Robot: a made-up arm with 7 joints. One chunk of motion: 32 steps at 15 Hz.
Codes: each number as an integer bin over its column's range. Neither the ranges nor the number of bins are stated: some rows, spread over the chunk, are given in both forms.
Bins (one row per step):
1: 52 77 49 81 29 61 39
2: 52 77 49 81 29 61 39
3: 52 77 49 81 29 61 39
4: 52 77 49 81 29 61 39
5: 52 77 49 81 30 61 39
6: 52 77 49 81 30 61 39
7: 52 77 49 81 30 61 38
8: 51 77 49 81 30 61 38
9: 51 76 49 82 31 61 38
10: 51 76 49 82 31 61 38
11: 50 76 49 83 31 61 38
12: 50 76 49 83 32 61 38
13: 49 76 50 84 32 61 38
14: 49 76 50 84 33 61 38
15: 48 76 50 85 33 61 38
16: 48 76 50 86 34 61 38
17: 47 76 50 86 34 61 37
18: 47 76 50 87 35 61 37
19: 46 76 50 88 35 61 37
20: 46 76 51 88 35 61 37
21: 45 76 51 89 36 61 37
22: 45 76 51 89 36 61 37
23: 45 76 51 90 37 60 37
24: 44 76 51 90 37 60 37
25: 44 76 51 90 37 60 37
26: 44 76 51 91 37 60 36
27: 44 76 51 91 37 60 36
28: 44 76 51 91 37 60 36
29: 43 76 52 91 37 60 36
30: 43 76 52 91 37 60 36
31: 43 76 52 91 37 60 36
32: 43 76 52 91 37 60 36
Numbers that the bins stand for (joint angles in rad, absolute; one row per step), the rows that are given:
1: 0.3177 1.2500 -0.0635 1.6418 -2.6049 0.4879 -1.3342
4: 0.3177 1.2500 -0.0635 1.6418 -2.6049 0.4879 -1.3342
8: 0.1906 1.2500 -0.0635 1.6418 -2.4779 0.4879 -1.4613
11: 0.0635 1.2045 -0.0635 1.7461 -2.3508 0.4879 -1.4613
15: -0.1906 1.2045 0.0635 1.8503 -2.0967 0.4879 -1.4613
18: -0.3177 1.2045 0.0635 1.9545 -1.8425 0.4879 -1.5884
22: -0.5718 1.2045 0.1906 2.0588 -1.7155 0.4879 -1.5884
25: -0.6989 1.2045 0.1906 2.1109 -1.5884 0.4455 -1.5884
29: -0.8260 1.2045 0.3177 2.1630 -1.5884 0.4455 -1.7155
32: -0.8260 1.2045 0.3177 2.1630 -1.5884 0.4455 -1.7155
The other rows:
2: 0.3177 1.2500 -0.0635 1.6418 -2.6049 0.4879 -1.3342
3: 0.3177 1.2500 -0.0635 1.6418 -2.6049 0.4879 -1.3342
5: 0.3177 1.2500 -0.0635 1.6418 -2.4779 0.4879 -1.3342
6: 0.3177 1.2500 -0.0635 1.6418 -2.4779 0.4879 -1.3342
7: 0.3177 1.2500 -0.0635 1.6418 -2.4779 0.4879 -1.4613
9: 0.1906 1.2045 -0.0635 1.6939 -2.3508 0.4879 -1.4613
10: 0.1906 1.2045 -0.0635 1.6939 -2.3508 0.4879 -1.4613
12: 0.0635 1.2045 -0.0635 1.7461 -2.2237 0.4879 -1.4613
13: -0.0635 1.2045 0.0635 1.7982 -2.2237 0.4879 -1.4613
14: -0.0635 1.2045 0.0635 1.7982 -2.0967 0.4879 -1.4613
16: -0.1906 1.2045 0.0635 1.9024 -1.9696 0.4879 -1.4613
17: -0.3177 1.2045 0.0635 1.9024 -1.9696 0.4879 -1.5884
19: -0.4447 1.2045 0.0635 2.0067 -1.8425 0.4879 -1.5884
20: -0.4447 1.2045 0.1906 2.0067 -1.8425 0.4879 -1.5884
21: -0.5718 1.2045 0.1906 2.0588 -1.7155 0.4879 -1.5884
23: -0.5718 1.2045 0.1906 2.1109 -1.5884 0.4455 -1.5884
24: -0.6989 1.2045 0.1906 2.1109 -1.5884 0.4455 -1.5884
26: -0.6989 1.2045 0.1906 2.1630 -1.5884 0.4455 -1.7155
27: -0.6989 1.2045 0.1906 2.1630 -1.5884 0.4455 -1.7155
28: -0.6989 1.2045 0.1906 2.1630 -1.5884 0.4455 -1.7155
30: -0.8260 1.2045 0.3177 2.1630 -1.5884 0.4455 -1.7155
31: -0.8260 1.2045 0.3177 2.1630 -1.5884 0.4455 -1.7155

